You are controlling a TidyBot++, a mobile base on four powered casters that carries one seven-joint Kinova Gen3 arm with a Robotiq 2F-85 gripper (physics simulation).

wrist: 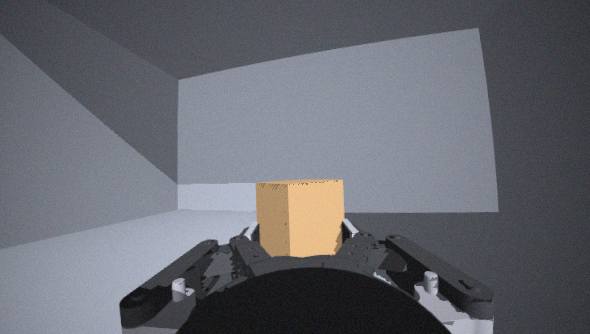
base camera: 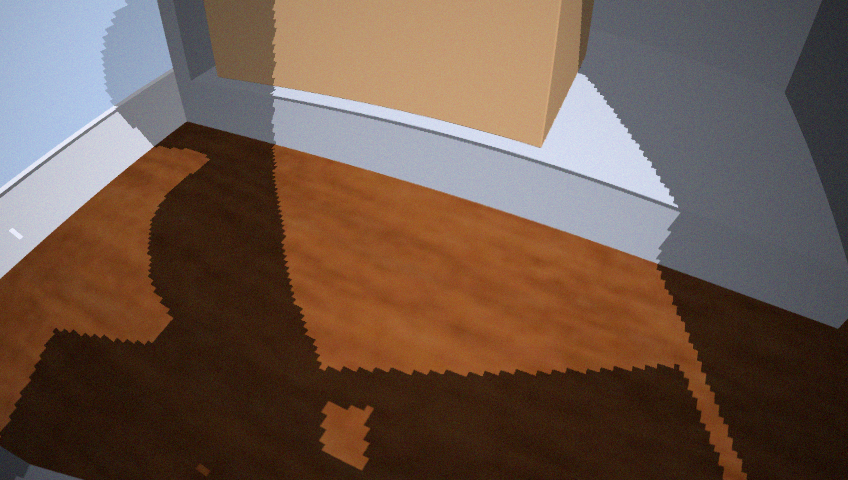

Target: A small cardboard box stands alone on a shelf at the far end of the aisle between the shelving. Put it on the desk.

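Frame: origin at the arm's base, x back, y left, z down, level; centimetres.
Where they show: gripper, fingertip midpoint: [wrist: 300, 230].
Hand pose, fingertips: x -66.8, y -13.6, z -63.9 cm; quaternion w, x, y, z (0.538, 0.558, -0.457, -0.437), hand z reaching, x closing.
Each offset is from my fingertips to the top centre of the thing. "*": to the spot under its first point. Level surfaces: height alone.
The small cardboard box @[dx +0.8, dy +0.2, dz -4.7 cm] [wrist: 316, 217] is tan and upright, with one corner edge turned towards the wrist camera. My gripper [wrist: 300, 230] is shut on it, with a fingertip against its left and right sides. The grey shelf surface @[dz +4.5 cm] [wrist: 115, 260] shows to the left of the box. The box's underside is hidden behind the gripper's body, so I cannot tell whether it touches the shelf. The desk does not show in either view.
In the wrist view a grey back panel [wrist: 335, 135] stands behind the box, with a side panel [wrist: 65, 140] on the left. In the base view a large cardboard box @[* dx +9.7, dy +16.3, dz +90.0 cm] [base camera: 410, 65] stands on a low grey shelf [base camera: 476, 172] beyond the brown wooden floor @[dz +103.6 cm] [base camera: 476, 291].
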